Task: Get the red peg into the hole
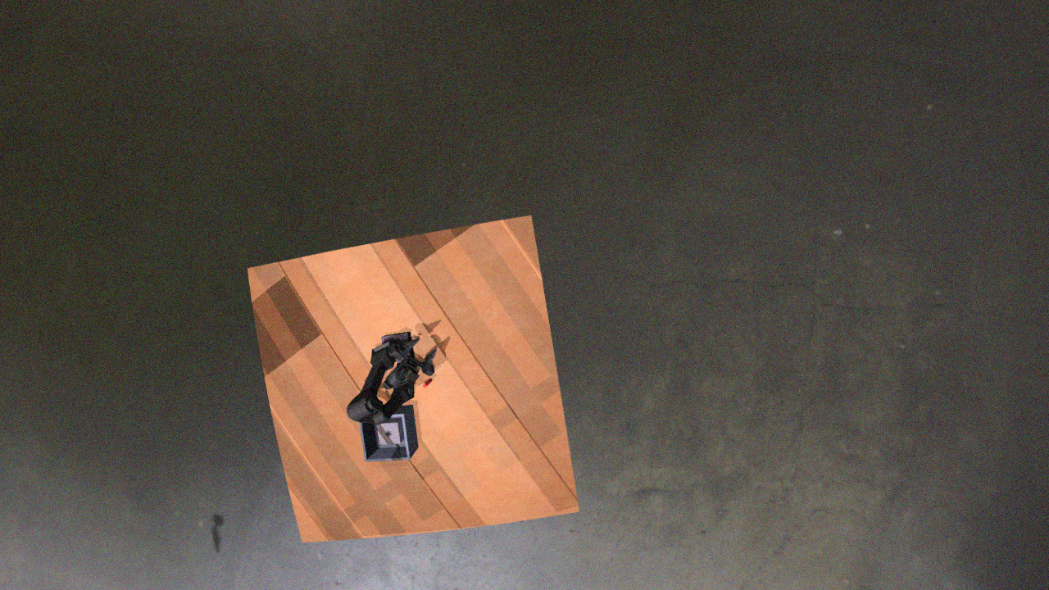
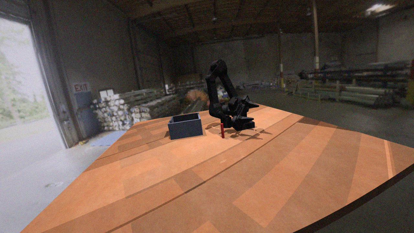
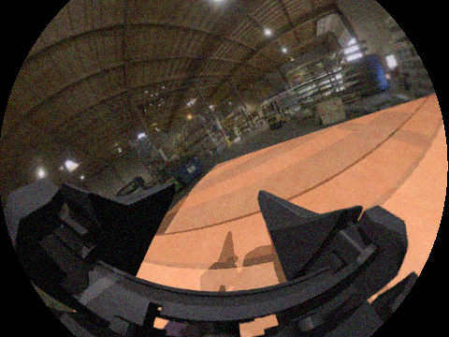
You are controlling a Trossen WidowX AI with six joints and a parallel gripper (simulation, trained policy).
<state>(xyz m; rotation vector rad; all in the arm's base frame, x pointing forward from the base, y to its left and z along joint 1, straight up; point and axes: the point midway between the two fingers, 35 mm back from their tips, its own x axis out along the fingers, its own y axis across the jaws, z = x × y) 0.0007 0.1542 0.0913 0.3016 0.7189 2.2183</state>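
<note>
The red peg is 17 cm ahead of my gripper tip, 9 cm below it and 4 cm to the right of it. The rest, counted from my gripper tip: dark box (37 cm ahead, 22 cm to the right, 10 cm below); then plate (37 cm ahead, 22 cm to the right, 8 cm below).
</note>
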